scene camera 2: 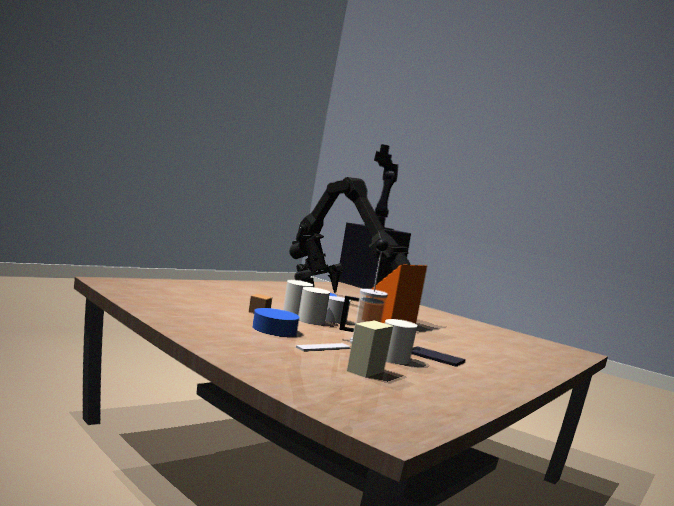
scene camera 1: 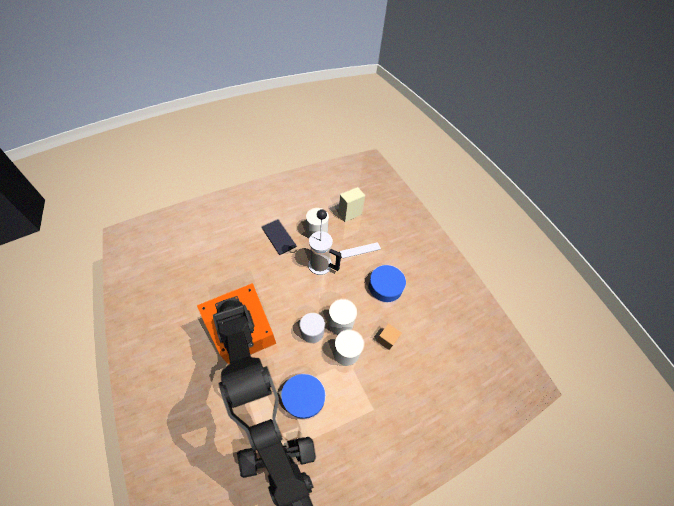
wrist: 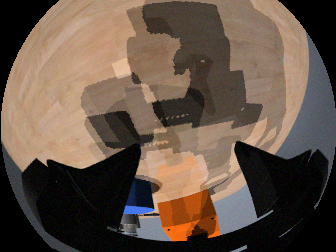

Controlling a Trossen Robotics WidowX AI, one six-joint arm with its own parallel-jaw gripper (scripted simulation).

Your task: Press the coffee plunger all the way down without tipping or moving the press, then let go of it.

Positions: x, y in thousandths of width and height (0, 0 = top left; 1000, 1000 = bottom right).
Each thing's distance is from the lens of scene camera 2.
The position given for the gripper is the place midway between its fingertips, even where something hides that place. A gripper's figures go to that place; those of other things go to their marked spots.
gripper (scene camera 2: 483, 582): 2.13 m
coffee press (scene camera 2: 551, 604): 1.50 m
cream box (scene camera 2: 551, 673): 1.23 m
The marked spots on the coffee press and the cream box are 0.28 m apart.
